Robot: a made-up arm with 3 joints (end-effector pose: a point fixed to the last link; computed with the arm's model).
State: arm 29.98 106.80 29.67
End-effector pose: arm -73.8 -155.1 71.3 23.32 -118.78 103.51
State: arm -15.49 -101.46 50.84
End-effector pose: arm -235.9 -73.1 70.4 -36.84 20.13 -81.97
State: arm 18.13 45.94 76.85
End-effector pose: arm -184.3 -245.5 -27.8 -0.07 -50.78 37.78
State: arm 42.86 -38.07 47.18
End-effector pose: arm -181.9 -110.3 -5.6 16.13 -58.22 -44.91
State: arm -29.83 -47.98 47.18
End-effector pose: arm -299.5 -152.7 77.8 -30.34 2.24 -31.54
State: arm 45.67 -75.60 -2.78
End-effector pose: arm -150.0 -153.1 27.9 -13.72 -73.45 -81.66
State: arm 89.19 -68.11 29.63
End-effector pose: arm -103.6 -84.8 69.3 47.27 -78.07 -83.45
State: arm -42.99 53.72 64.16
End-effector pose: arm -248.8 -283.3 48.6 11.63 -3.47 53.59
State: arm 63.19 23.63 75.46
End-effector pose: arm -112.7 -174.1 -35.7 9.97 -85.95 6.48
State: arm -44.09 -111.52 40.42
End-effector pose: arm -255.5 -96.4 82.2 -75.43 27.73 -72.70
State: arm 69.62 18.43 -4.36
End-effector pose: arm -88.7 -178.0 105.1 14.85 -168.57 -11.22
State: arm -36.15 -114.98 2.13
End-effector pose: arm -257.7 -159.6 86.3 -90.49 -0.62 -51.61
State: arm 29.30 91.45 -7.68
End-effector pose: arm -117.9 -132.8 100.6 55.55 -144.93 85.80
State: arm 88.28 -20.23 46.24
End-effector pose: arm -78.8 -107.2 34.9 37.79 -108.54 -41.99
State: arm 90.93 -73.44 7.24
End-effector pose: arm -94.3 -121.4 73.0 33.92 -89.13 -99.60
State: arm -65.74 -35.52 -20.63
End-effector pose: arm -208.9 -233.7 96.2 -40.44 -37.96 16.90
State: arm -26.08 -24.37 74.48
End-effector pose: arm -327.3 -166.9 95.2 -14.38 17.29 -17.35
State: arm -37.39 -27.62 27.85
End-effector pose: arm -277.6 -203.2 67.7 -26.49 -17.92 -8.17
